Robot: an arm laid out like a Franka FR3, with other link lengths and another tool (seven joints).
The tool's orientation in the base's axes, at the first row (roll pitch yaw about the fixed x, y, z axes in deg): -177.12 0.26 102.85
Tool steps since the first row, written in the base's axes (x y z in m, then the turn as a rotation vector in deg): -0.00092 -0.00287 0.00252 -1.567 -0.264 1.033; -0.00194 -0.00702 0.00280 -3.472 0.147 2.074; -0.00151 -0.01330 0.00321 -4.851 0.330 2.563; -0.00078 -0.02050 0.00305 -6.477 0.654 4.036; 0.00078 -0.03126 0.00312 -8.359 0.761 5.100; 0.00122 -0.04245 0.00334 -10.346 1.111 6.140; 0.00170 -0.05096 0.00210 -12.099 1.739 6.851
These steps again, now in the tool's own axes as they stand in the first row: -0.00260 -0.00166 -0.00243 0.086 -1.636 -0.952; -0.00643 -0.00359 -0.00259 0.906 -3.453 -1.907; -0.01265 -0.00458 -0.00293 1.389 -4.779 -2.332; -0.01983 -0.00546 -0.00269 2.060 -6.365 -3.730; -0.03066 -0.00633 -0.00267 2.578 -8.227 -4.704; -0.04167 -0.00840 -0.00273 3.356 -10.137 -5.653; -0.05007 -0.00976 -0.00138 4.355 -11.740 -6.289
